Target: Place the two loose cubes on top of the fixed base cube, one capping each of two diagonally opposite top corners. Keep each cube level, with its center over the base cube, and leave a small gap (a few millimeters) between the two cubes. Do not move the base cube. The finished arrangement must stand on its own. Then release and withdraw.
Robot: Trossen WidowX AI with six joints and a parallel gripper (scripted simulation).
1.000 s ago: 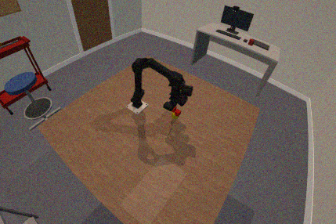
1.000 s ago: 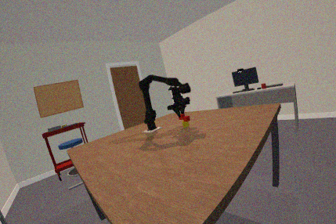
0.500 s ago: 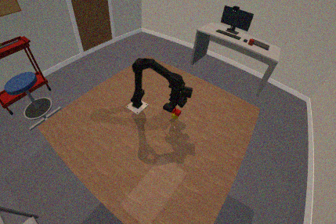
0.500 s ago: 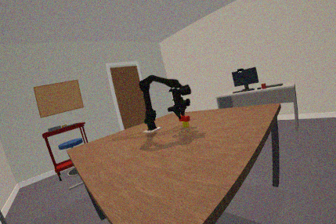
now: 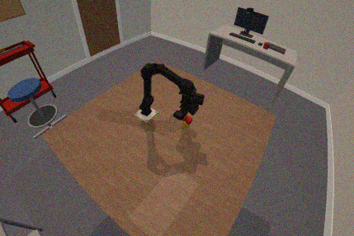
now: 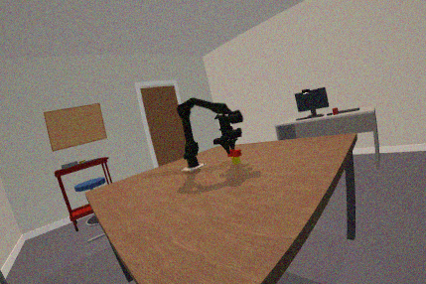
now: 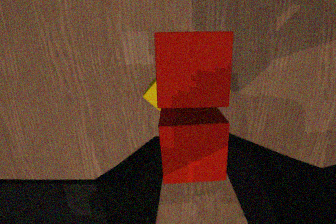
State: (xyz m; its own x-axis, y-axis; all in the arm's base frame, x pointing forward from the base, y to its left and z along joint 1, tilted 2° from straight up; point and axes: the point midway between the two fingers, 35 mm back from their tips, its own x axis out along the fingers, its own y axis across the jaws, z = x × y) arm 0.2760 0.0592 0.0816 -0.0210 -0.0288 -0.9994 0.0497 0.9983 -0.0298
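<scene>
Now: the yellow base cube 20 mm ahead of my gripper tip and 40 mm below it.
</scene>
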